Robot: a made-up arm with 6 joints.
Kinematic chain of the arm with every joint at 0, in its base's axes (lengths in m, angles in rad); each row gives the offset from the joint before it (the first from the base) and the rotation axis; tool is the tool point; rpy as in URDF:
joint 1: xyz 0 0 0.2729 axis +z
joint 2: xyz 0 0 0 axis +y
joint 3: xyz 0.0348 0 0.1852 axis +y
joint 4: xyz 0.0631 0 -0.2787 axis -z
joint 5: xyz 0 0 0 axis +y
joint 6: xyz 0.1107 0 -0.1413 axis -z
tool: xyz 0 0 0 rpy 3.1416 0 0
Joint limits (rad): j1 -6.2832..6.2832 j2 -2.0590..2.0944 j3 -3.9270..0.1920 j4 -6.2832..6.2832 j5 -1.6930..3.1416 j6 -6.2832..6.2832
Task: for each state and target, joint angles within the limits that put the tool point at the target. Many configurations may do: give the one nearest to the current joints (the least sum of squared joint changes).
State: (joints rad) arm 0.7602 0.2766 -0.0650 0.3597 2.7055 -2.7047
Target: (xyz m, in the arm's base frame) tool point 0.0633 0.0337 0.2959
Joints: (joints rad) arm 0.5262 0.2879 -0.5227 -0.0239 3.1416 -2.7047
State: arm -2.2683 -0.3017 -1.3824 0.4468 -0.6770 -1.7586
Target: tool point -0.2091 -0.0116 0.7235
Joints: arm -2.5263 -0.4630 -1.3602 0.6695 -0.8485 -1.7586
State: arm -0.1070 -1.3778 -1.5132 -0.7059 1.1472 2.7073
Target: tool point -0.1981 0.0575 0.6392
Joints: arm -0.5549 -1.9468 -1.3764 -0.4261 1.5099 2.7073
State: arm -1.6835 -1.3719 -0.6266 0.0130 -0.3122 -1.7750
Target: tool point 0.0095 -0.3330 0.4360
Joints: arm -1.5557 -0.8518 -0.3263 -0.0364 -0.0889 -1.7750
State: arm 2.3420 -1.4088 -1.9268 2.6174 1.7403 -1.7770
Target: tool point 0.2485 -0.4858 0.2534
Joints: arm 2.2288 -1.8705 -2.1844 2.5474 2.2420 -1.7770
